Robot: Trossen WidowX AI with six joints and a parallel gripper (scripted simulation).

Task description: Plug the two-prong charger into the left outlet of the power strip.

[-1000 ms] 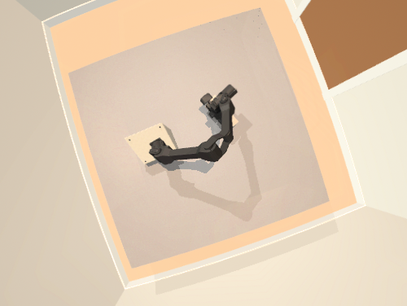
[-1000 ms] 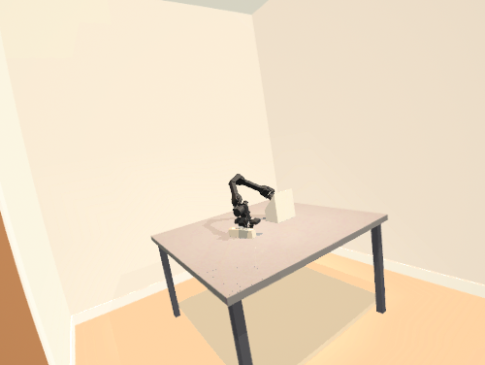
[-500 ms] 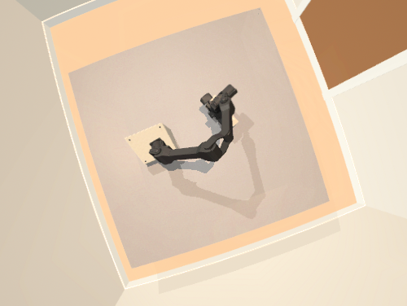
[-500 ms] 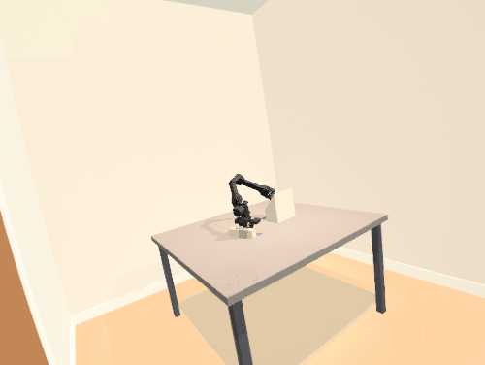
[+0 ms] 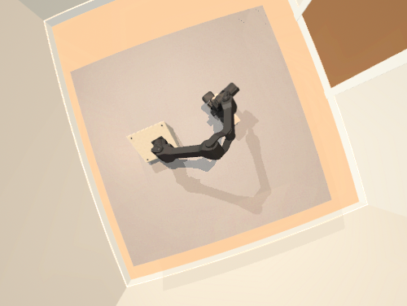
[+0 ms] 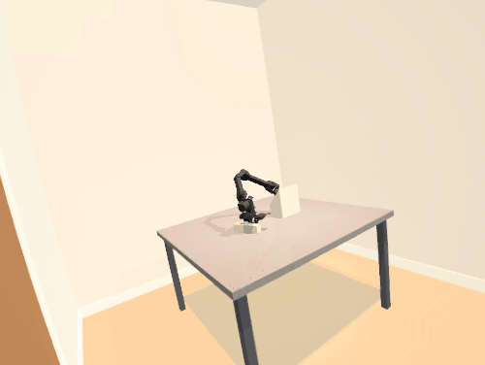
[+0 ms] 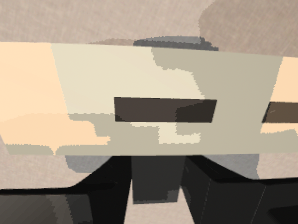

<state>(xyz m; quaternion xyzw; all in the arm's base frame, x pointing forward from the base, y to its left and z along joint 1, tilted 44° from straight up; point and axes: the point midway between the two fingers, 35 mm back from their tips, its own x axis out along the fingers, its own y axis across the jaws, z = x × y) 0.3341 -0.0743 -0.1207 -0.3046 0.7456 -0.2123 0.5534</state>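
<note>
Now: the dark charger 2 cm ahead of my gripper tip and 1 cm above it.
</note>
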